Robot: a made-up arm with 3 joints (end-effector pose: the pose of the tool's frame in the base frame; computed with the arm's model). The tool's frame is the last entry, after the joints.
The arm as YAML. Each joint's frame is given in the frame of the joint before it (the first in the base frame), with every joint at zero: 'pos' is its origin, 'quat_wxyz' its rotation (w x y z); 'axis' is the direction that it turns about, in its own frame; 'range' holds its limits. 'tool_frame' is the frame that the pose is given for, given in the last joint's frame.
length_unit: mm
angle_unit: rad
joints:
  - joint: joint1
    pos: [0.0, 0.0, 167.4]
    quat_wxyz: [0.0, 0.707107, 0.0, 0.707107]
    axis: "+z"
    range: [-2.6, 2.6]
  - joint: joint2
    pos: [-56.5, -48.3, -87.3]
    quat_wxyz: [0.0, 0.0, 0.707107, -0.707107]
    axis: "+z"
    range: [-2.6, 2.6]
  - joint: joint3
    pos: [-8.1, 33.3, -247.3]
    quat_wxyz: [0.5, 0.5, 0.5, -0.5]
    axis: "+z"
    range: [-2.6, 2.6]
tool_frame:
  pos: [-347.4, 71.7, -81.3]
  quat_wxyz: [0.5, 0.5, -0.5, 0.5]
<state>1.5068 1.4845 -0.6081</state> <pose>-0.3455 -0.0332 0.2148 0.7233 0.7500 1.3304</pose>
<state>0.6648 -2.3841 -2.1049</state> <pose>0.1708 -0.3750 -0.0635 -0.6544 -0.4610 -2.4508</pose>
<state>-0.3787 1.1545 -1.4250</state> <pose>-0.4501 -0.2378 0.1634 -1.5763 1.1335 0.6538</pose>
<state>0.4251 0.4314 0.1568</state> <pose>-0.1949 0.1482 0.2166 0.5727 0.4335 0.0585</pose>
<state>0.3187 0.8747 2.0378</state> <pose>0.1082 -0.3570 0.3194 2.1716 0.7174 -0.8325</pose>
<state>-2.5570 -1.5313 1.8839</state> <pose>-0.4522 0.1118 0.4294 -0.5344 0.9409 1.2386</pose>
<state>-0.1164 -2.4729 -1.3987</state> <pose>0.2174 -0.1920 0.3351 -0.6176 -2.0736 -1.5476</pose>
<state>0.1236 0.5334 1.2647</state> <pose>-0.0244 -0.0597 0.4375 1.3530 0.4863 -0.3121</pose>
